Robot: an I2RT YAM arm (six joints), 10 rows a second.
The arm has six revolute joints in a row. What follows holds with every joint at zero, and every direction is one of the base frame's.
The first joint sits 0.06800 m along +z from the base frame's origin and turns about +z.
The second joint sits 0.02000 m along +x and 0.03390 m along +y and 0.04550 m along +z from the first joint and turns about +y.
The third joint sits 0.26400 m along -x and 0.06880 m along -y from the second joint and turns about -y.
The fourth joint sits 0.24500 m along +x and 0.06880 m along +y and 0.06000 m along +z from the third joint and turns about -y.
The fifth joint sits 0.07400 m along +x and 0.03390 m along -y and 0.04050 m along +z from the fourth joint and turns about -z.
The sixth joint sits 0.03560 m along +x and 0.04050 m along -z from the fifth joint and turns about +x.
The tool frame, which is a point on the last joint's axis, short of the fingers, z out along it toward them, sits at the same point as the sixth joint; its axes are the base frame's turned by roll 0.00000, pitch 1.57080 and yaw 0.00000 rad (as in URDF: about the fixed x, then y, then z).
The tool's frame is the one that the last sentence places.
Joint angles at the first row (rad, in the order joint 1, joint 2, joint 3, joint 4, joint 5, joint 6):
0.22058 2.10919 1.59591 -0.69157 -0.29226 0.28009
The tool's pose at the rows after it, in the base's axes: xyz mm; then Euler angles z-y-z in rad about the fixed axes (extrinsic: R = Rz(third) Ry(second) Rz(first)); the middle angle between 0 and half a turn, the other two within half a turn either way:
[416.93 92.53 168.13 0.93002 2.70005 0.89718]
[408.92 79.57 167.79 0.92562 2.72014 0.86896]
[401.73 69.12 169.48 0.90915 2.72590 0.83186]
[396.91 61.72 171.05 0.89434 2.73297 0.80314]
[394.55 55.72 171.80 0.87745 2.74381 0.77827]
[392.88 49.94 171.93 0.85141 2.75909 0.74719]
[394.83 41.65 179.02 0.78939 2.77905 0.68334]
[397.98 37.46 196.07 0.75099 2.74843 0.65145]
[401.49 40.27 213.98 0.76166 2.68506 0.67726]
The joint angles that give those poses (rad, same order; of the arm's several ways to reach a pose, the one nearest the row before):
0.19539 2.08151 1.54404 -0.68690 -0.27950 0.27745
0.16968 2.04839 1.49513 -0.68702 -0.26646 0.27104
0.14811 2.01391 1.45126 -0.67844 -0.25795 0.26854
0.13237 1.99123 1.42536 -0.67791 -0.24957 0.26496
0.11910 1.98064 1.41444 -0.68390 -0.23954 0.25720
0.10638 1.97440 1.40773 -0.69215 -0.22504 0.24613
0.08725 1.97197 1.43559 -0.73025 -0.20045 0.22412
0.07526 1.95436 1.47618 -0.75791 -0.21028 0.21045
0.07803 1.93700 1.51551 -0.76400 -0.25127 0.21169

